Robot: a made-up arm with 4 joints.
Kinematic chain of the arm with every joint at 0, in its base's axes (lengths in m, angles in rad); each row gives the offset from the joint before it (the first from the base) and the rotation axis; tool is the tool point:
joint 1: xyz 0 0 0.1 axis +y
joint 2: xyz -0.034 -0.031 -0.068 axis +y
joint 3: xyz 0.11 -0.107 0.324 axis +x
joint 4: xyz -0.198 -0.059 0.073 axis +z
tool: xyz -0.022 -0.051 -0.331
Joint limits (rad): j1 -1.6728..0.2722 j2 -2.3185..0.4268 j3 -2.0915..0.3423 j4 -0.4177..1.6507
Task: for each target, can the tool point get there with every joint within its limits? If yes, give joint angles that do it. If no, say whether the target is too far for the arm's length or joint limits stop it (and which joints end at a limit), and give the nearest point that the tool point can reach.
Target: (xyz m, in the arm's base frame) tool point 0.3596 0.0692 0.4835
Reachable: no: joint limits stop it (at a limit: joint 1, joint 2, joint 3) | nearest point 0.2506 -0.3070 0.5059 | short by 0.392 m
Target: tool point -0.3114 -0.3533 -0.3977
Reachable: yes | joints -0.2288 -2.1064 -1.8592 0.1416
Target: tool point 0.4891 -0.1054 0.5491
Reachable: no: joint limits stop it (at a limit: joint 1, joint 2, joint 3) | nearest point 0.2535 -0.3084 0.5003 | short by 0.315 m
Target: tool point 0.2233 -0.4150 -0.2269
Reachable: yes | joints -1.5125 -1.9709 -1.2023 1.1271
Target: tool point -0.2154 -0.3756 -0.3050
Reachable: yes | joints -1.4826 -0.9147 -1.7532 1.4070
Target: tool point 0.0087 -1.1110 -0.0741
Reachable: no: too far | nearest point -0.0409 -0.4159 -0.1911 | short by 0.707 m
